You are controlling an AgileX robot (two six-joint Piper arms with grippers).
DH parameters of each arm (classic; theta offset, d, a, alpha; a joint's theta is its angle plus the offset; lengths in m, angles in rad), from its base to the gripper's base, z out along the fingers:
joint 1: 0 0.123 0 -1.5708
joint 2: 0.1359 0 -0.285 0
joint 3: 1.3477 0 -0.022 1.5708
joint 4: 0 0.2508 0 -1.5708
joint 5: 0 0 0.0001 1.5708
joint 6: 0 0.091 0 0
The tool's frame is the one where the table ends.
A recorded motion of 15 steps. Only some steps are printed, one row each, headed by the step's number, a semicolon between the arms.
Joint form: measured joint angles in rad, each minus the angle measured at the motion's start. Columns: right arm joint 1, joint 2, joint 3, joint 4, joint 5, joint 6; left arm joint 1, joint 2, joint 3, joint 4, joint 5, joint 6.
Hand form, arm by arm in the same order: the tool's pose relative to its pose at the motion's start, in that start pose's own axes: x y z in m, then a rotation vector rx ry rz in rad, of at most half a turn. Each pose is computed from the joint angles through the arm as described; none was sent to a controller.
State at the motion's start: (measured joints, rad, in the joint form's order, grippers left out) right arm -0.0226 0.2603 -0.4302 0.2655 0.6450 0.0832; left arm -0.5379 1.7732 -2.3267 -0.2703 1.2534 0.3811
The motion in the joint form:
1: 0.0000 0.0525 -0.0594 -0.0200 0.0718 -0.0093; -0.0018 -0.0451 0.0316 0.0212 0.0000 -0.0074
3: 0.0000 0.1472 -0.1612 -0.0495 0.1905 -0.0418; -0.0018 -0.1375 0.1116 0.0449 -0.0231 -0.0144
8: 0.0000 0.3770 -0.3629 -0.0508 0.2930 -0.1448; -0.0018 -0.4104 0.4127 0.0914 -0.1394 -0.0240
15: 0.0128 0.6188 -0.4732 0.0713 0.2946 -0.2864; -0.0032 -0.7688 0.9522 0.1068 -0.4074 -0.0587
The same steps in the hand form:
1: -0.0097 0.0033 -0.0006 0.0163 0.0640 -0.0259; 0.0009 -0.0032 -0.0150 -0.0210 -0.0053 0.0035
3: -0.0269 0.0083 0.0003 0.0419 0.1746 -0.0805; 0.0047 -0.0093 -0.0420 -0.0537 -0.0303 0.0071
8: -0.0714 0.0198 0.0203 0.0420 0.3066 -0.1771; 0.0337 -0.0291 -0.1008 -0.1271 -0.0974 0.0110
15: -0.0934 0.0296 0.0695 -0.0569 0.4353 -0.2075; 0.1129 -0.0563 -0.1255 -0.1809 -0.1756 -0.0381

